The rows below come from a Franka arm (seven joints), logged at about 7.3 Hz.
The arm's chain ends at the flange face. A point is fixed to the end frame.
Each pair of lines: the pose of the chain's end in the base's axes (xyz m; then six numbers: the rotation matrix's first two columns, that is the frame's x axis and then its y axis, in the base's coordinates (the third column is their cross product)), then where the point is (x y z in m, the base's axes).
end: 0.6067 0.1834 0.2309 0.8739 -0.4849 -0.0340 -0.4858 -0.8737 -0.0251
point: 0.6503 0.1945 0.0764
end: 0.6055 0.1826 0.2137 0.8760 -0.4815 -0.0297 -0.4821 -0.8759 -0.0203
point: 0.6493 0.1929 0.0592
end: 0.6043 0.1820 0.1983 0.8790 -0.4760 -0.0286 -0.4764 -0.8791 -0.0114
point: 0.6475 0.1913 0.0436
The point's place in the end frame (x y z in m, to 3 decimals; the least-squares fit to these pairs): 0.038 -0.027 0.154
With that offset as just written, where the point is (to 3 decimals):
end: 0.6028 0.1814 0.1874 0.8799 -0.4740 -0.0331 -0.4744 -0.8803 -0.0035
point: 0.645 0.190 0.032
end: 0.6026 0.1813 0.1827 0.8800 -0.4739 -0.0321 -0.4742 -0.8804 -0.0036
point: 0.645 0.190 0.028
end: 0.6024 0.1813 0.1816 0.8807 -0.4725 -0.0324 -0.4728 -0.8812 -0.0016
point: 0.644 0.190 0.026
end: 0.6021 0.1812 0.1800 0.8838 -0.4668 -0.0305 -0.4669 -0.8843 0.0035
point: 0.644 0.189 0.025
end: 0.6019 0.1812 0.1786 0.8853 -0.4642 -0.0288 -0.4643 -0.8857 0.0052
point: 0.644 0.189 0.023
